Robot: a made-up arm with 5 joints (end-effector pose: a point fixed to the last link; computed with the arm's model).
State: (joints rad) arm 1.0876 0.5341 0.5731 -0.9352 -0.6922
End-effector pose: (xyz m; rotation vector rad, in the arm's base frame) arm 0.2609 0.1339 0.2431 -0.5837 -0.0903 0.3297
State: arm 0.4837 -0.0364 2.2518 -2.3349 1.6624
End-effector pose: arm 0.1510 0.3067 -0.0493 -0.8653 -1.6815 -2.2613
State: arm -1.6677 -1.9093 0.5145 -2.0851 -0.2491
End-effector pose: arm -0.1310 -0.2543 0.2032 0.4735 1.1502 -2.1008
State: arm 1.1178 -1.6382 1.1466 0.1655 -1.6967
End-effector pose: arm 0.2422 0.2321 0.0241 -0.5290 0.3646 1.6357
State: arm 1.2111 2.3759 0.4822 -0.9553 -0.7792
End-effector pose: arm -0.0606 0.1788 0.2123 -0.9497 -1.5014 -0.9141
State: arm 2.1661 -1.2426 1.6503 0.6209 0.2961
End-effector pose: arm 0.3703 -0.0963 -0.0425 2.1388 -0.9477 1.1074
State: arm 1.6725 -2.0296 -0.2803 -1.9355 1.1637
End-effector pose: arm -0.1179 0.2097 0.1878 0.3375 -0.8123 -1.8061
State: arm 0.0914 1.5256 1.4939 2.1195 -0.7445
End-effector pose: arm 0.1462 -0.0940 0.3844 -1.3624 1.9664 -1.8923
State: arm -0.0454 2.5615 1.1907 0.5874 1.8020
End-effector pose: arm -0.0690 0.2392 0.1613 -2.5223 -0.5208 0.3858
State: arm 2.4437 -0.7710 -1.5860 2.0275 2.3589
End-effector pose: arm 0.0430 -0.1114 0.3003 -0.1927 1.3815 -0.6216
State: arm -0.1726 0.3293 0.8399 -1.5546 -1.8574
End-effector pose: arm 0.2521 0.0146 0.1659 1.5654 -1.0672 0.0257
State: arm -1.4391 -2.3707 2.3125 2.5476 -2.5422
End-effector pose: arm -0.0875 -0.0549 0.1667 1.3975 2.1448 -0.0430
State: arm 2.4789 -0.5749 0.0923 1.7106 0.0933
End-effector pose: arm -0.0530 0.3220 -0.0339 -2.1702 -1.3299 -0.6250
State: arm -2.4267 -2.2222 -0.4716 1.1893 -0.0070
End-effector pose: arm 0.4254 -0.0944 -0.0802 2.6174 -1.3152 0.5823
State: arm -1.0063 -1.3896 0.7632 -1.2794 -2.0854
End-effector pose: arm 0.1615 0.0574 0.3090 2.7576 -0.7135 1.2943
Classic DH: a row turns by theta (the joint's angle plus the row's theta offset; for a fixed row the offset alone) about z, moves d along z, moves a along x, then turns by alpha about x. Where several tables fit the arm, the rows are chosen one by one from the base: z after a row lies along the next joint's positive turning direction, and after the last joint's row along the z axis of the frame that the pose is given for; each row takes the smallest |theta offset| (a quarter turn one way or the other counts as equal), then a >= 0, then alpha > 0; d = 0 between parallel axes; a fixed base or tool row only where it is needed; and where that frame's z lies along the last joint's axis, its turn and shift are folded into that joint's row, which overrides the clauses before.
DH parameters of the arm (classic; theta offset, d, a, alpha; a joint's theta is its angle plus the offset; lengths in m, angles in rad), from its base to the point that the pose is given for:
base (fixed): -1.5708 0.1083 0 1.5708
joint 1: 0 -0.0966 -0.0726 1.5708
joint 2: 1.5708 -0.0316 0.0563 -1.5708
joint 3: 0 0.0119 0.0372 1.5708
joint 4: 0 -0.1643 -0.103 -1.5708
joint 5: 0 -0.1667 -0.0438 -1.5708
tool (fixed): 3.1416 0.0993 0 0

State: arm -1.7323 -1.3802 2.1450 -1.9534 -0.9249
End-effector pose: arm -0.0014 0.1572 0.3376 -1.5733 -0.7674 -2.3283
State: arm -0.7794 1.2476 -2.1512 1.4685 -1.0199
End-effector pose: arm 0.0022 0.3411 0.0605 0.7052 1.5693 1.9703
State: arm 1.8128 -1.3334 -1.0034 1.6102 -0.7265
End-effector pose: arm 0.0540 0.0783 0.4200 -0.8050 -0.9420 0.2210
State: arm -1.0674 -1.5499 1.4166 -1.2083 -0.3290
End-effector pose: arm 0.0437 0.2229 0.3406 0.3822 0.3919 2.6697
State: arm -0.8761 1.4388 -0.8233 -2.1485 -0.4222
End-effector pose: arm 0.2540 0.0119 0.5151 0.1632 -0.5185 0.6520
